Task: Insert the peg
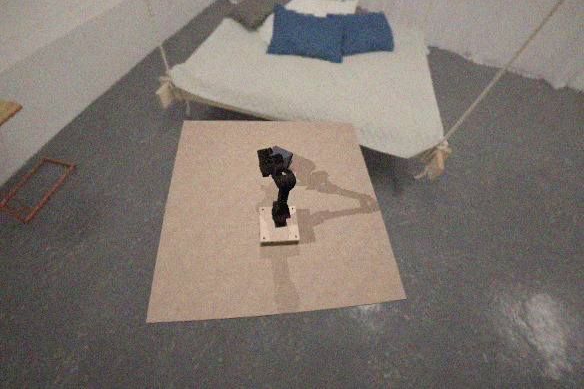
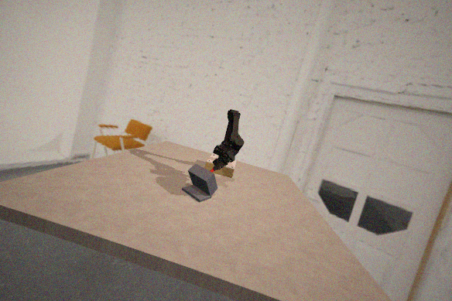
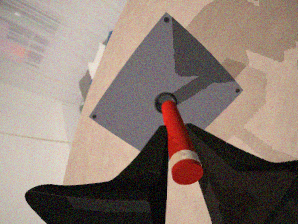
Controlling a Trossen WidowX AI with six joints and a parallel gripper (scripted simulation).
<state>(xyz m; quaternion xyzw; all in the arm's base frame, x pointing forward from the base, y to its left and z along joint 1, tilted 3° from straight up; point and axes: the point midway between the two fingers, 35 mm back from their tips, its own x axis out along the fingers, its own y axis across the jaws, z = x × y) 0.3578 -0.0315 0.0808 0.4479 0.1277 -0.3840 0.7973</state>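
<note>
The grey sloped panel lies 5 cm ahead of my gripper tip, 4 cm to the right of it and 4 cm below it. Also, from my gripper tip: red peg 1 cm to the left, 1 cm behind, 1 cm above.
</note>
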